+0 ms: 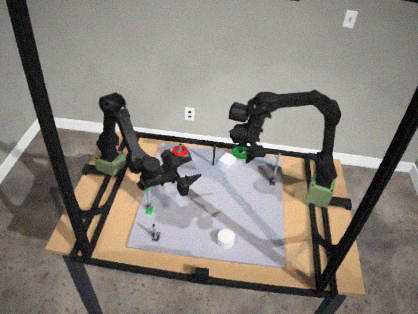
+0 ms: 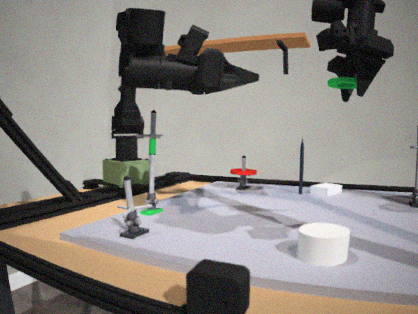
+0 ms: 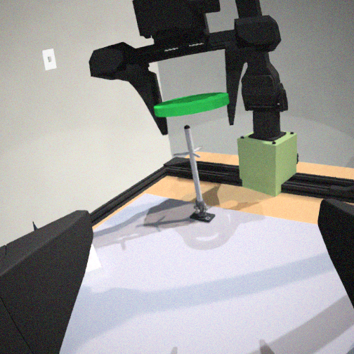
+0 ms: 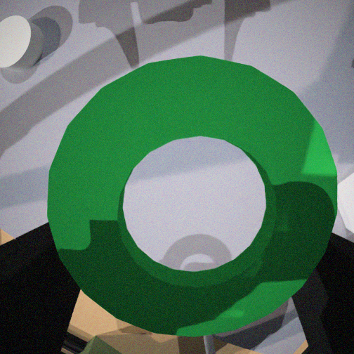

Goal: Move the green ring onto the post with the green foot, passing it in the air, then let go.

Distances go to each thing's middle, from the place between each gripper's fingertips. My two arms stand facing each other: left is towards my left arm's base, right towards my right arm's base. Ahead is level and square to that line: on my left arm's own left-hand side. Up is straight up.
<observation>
Now: right hand 1 cm to the right of the green ring point(image 4: 164, 100) and 3 cm below it. Also, from my right hand: dark-footed post point(image 3: 202, 215) (12 cm ahead, 16 cm to the right, 13 cm below).
I see the green ring 110 mm ahead of my left hand, 160 mm to the right of it and 10 mm above it. From my left hand the other things lie so: dark-footed post (230 mm ahead, 330 mm to the right, 150 mm below).
</observation>
